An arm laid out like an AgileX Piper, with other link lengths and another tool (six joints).
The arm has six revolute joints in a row. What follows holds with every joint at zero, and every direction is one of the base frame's. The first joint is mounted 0.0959 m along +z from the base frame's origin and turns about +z. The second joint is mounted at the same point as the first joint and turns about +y. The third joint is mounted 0.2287 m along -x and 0.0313 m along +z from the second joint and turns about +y. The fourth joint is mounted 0.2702 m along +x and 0.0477 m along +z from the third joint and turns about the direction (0.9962, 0, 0.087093). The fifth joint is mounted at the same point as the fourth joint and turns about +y. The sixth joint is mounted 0.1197 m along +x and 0.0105 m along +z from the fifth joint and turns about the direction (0.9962, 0, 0.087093). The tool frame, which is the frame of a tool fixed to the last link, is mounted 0.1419 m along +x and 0.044 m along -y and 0.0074 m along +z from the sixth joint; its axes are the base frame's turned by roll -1.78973, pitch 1.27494 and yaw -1.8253 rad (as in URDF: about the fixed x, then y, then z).
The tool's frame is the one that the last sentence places.
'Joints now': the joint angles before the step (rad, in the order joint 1, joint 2, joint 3, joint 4, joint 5, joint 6). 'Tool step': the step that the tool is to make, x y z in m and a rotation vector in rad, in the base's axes. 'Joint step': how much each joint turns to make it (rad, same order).
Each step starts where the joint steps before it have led.
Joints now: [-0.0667, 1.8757, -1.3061, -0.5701, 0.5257, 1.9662]
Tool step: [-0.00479, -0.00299, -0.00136, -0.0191, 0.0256, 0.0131]
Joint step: [0.0000, 0.0005, 0.0000, 0.0000, 0.0190, -0.0284]
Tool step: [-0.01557, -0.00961, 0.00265, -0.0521, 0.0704, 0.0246]
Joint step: [0.0000, -0.0136, -0.0008, 0.0000, 0.0706, -0.0736]
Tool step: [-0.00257, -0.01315, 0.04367, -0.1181, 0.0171, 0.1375]
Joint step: [0.0000, -0.0977, 0.0000, -0.0001, 0.0483, -0.2052]
